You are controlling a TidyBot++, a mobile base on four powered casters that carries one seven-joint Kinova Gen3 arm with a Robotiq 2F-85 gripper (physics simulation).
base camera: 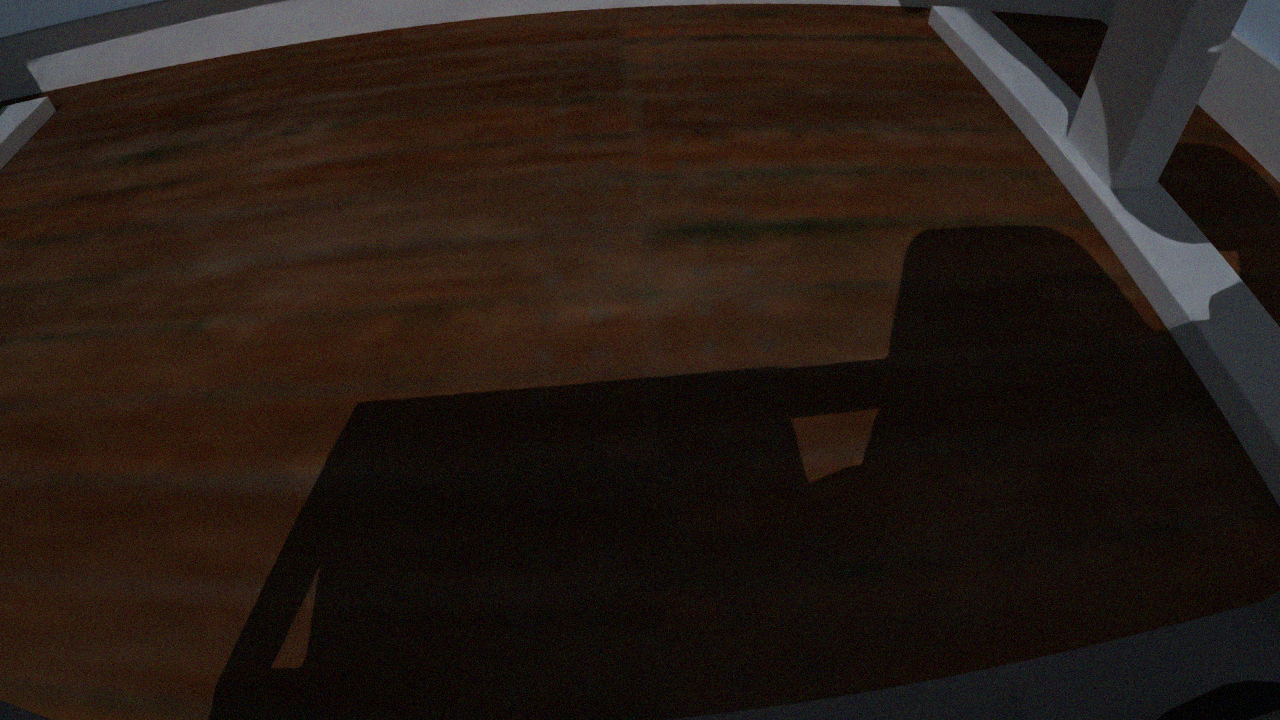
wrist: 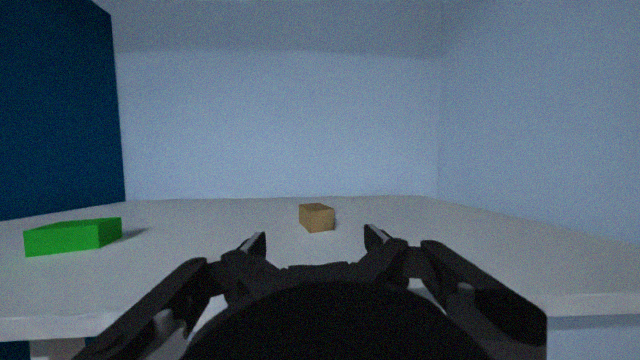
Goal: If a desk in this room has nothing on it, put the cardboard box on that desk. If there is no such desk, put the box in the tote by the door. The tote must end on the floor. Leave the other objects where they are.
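Places are measured from the arm's base along level axes (x ahead, y left, z up), in millimetres.
Pixels of known places: gripper, between the fingertips: (wrist: 315, 238).
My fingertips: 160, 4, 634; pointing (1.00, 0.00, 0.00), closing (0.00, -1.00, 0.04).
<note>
For each thing: its top centre in the pictures, then the offset to it from my fingertips, as dx, dy, dz. "spot": a spot on its surface instead. Level surfaces: height alone.
- small brown cardboard box, centre of its top: (wrist: 315, 206) +287, -8, -31
- light desk, height of its surface: dz -81
- green block, centre of its top: (wrist: 78, 223) +214, +452, -36
- white desk leg, a spot on its surface: (base camera: 1136, 98) spot: +374, -420, -925
- brown wood floor, height of its surface: dz -1031
A small brown cardboard box (wrist: 316, 218) sits on a light desk (wrist: 210, 220) in the wrist view, a little right of the middle and towards the desk's back. A green block (wrist: 72, 237) lies on the same desk at the left. My gripper (wrist: 315, 238) is open and empty. It points across the desk from its front edge, and the box shows beyond and between the fingertips, apart from them. The tote and the door do not show in either view.
A dark blue panel (wrist: 57, 110) stands at the left beside the desk, and pale walls (wrist: 280, 125) rise behind and to the right. In the base view, a white desk leg (base camera: 1136, 98) and its foot bar (base camera: 1011, 85) stand at the right on the brown wood floor (base camera: 447, 223), which carries a large dark shadow.
</note>
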